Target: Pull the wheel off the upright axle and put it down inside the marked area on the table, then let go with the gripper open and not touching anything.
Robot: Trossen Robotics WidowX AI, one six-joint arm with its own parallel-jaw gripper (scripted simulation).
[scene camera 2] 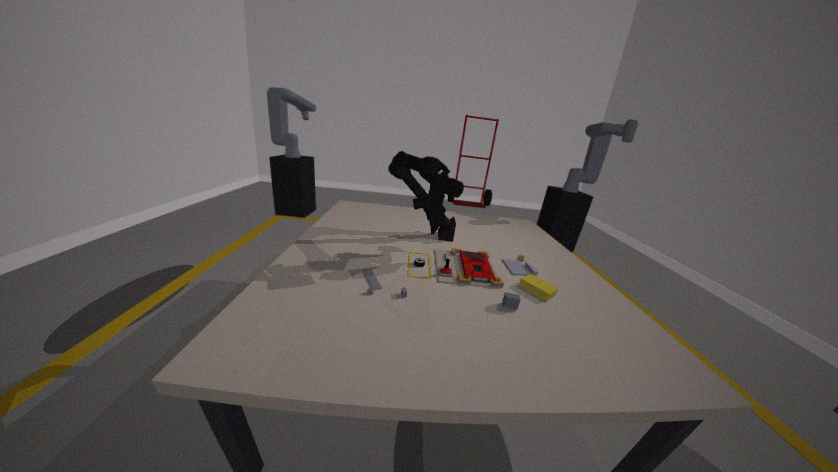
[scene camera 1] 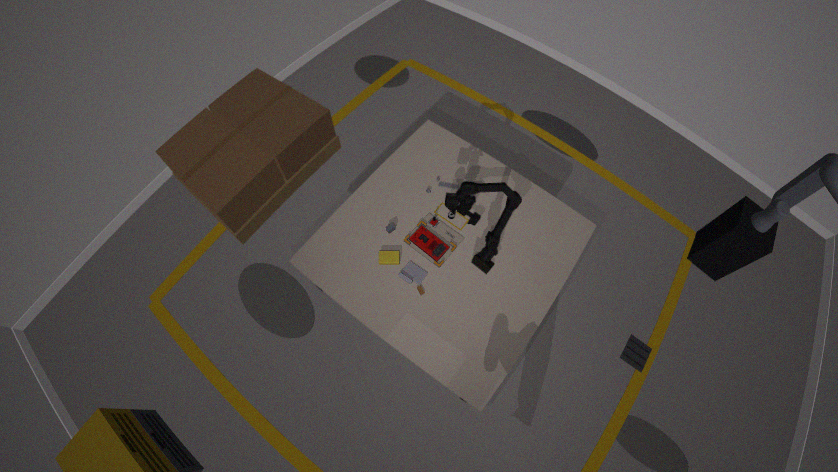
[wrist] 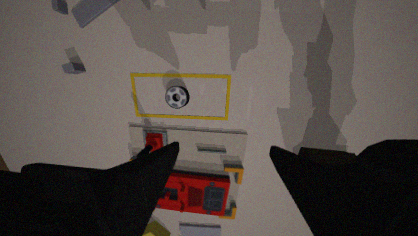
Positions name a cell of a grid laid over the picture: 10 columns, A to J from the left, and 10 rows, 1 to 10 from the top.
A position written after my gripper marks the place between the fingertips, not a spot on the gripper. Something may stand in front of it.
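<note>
My gripper (scene camera 2: F5), which you'd also find in the wrist view (wrist: F7), is open and it's holding nothing. There's a red fixture (wrist: E9) here too.
</note>
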